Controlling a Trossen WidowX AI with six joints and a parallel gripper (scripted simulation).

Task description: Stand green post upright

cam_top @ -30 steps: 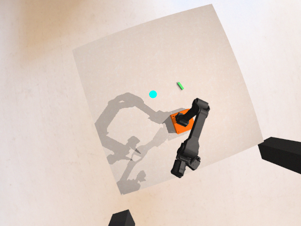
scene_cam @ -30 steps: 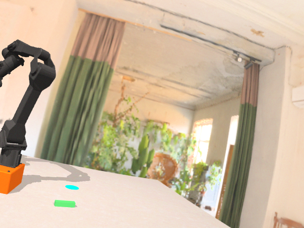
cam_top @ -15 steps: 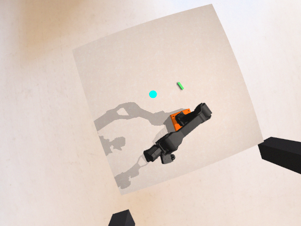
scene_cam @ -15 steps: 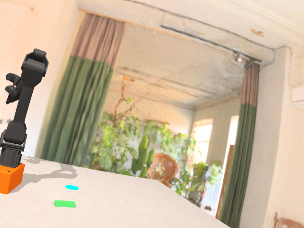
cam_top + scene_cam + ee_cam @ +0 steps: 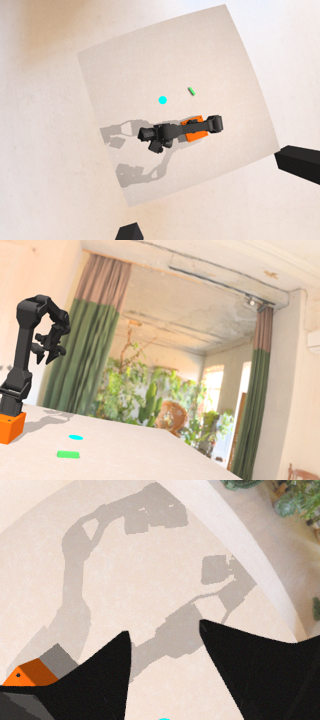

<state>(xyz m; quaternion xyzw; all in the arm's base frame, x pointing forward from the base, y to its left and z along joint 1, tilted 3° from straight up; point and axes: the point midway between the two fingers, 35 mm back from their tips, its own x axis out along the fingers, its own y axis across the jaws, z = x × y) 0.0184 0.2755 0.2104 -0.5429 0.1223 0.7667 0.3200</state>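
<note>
Now: the green post 220 mm ahead of my gripper tip, 390 mm to the right of it and 260 mm below it. From my gripper tip the other things lie so: cyan circle (230 mm ahead, 160 mm to the right, 270 mm below).
</note>
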